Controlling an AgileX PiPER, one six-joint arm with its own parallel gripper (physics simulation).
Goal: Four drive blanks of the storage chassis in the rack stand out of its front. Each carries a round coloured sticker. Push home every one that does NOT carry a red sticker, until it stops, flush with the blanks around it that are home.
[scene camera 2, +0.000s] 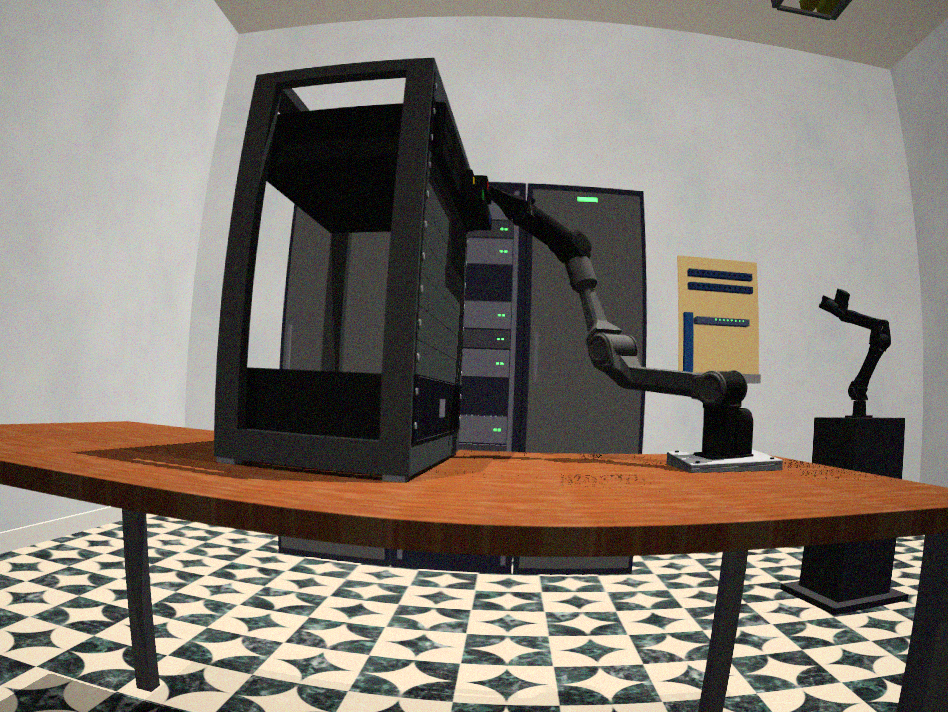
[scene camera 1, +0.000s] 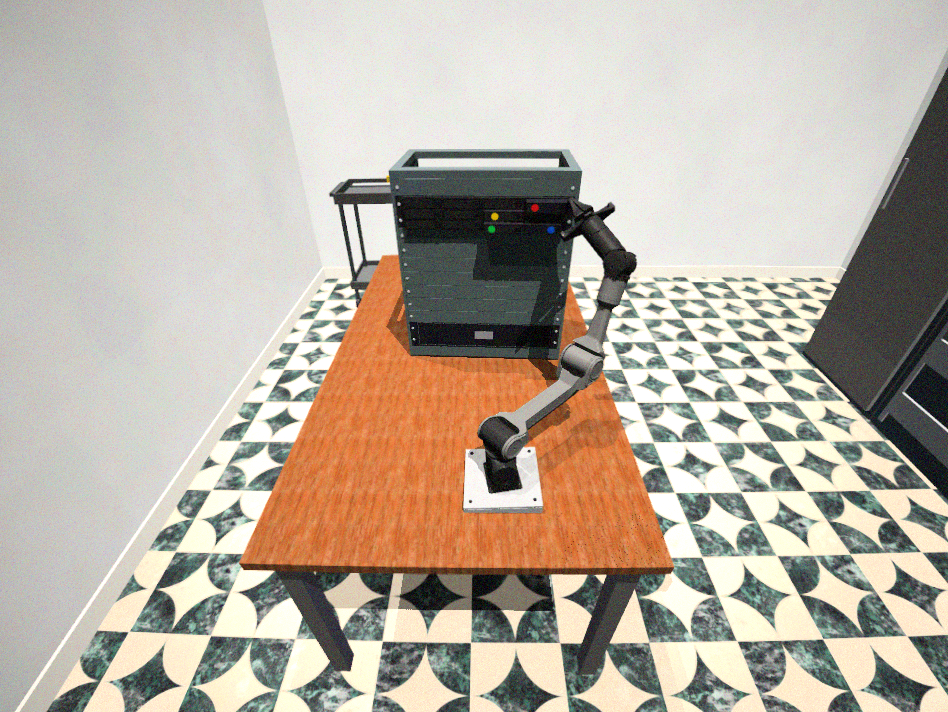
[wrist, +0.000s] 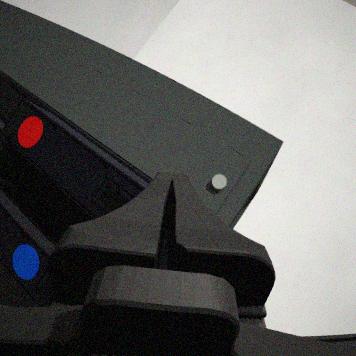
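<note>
The storage chassis sits high in the rack. In scene view 1, the red-sticker blank (scene camera 1: 534,207) (wrist: 30,132) is at upper right, the yellow-sticker blank (scene camera 1: 494,216) left and lower, the green-sticker blank (scene camera 1: 491,229) below yellow, and the blue-sticker blank (scene camera 1: 551,229) (wrist: 26,262) at lower right. Blanks stand out past the rack's front in scene view 2; their separate depths are hard to tell. My gripper (scene camera 1: 572,204) (scene camera 2: 491,190) (wrist: 170,191) is shut and empty, at the chassis's right end, right of the red sticker. Its fingers hide part of that end; contact cannot be told.
The grey rack (scene camera 1: 484,183) (scene camera 2: 396,268) stands on the wooden table (scene camera 1: 383,475) (scene camera 2: 582,505). Its right side and a pale screw (wrist: 219,181) are close to the fingers. A cart (scene camera 1: 360,198) stands behind left. Tall cabinets (scene camera 2: 586,306) stand beyond the rack.
</note>
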